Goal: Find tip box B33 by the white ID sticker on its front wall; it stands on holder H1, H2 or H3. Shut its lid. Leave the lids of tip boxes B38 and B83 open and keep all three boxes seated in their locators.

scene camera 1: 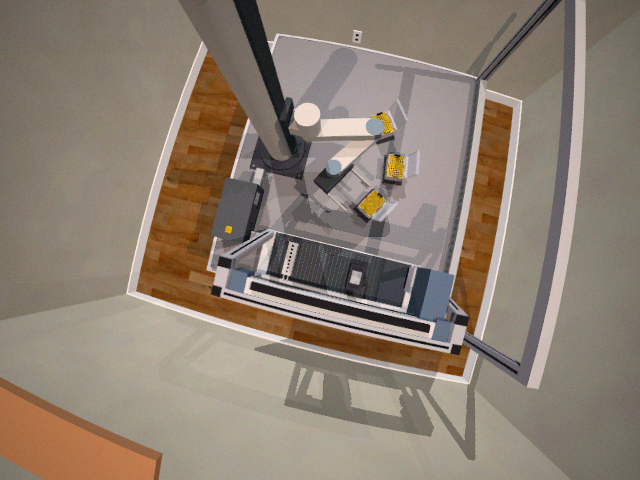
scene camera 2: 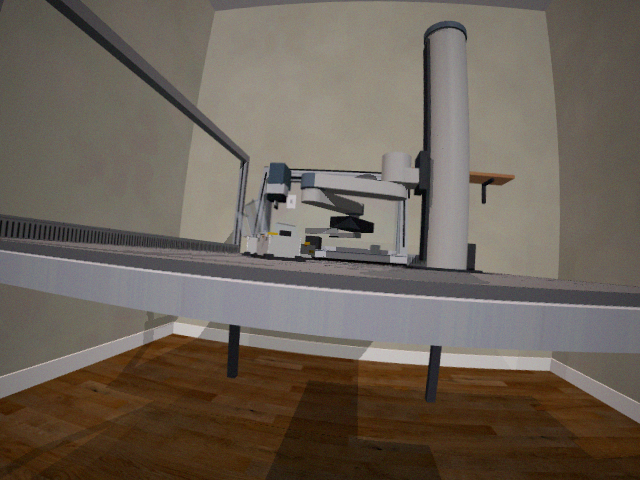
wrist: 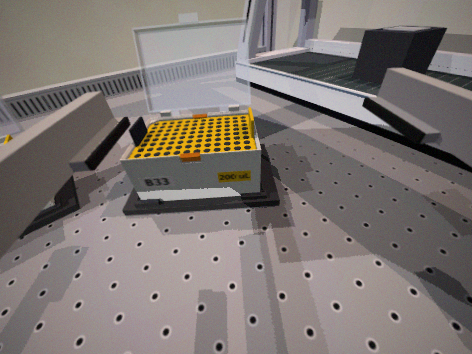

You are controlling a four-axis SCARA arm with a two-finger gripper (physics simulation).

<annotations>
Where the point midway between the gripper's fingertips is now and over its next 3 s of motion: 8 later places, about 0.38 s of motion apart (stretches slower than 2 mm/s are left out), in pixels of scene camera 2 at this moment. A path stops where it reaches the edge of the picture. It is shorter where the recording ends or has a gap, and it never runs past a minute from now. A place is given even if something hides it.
My gripper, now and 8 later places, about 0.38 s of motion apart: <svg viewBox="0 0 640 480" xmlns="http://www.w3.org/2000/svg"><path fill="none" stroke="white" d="M318 232L319 223L318 214L298 213L285 213L275 214L261 213L260 219L259 223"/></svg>
</annotations>
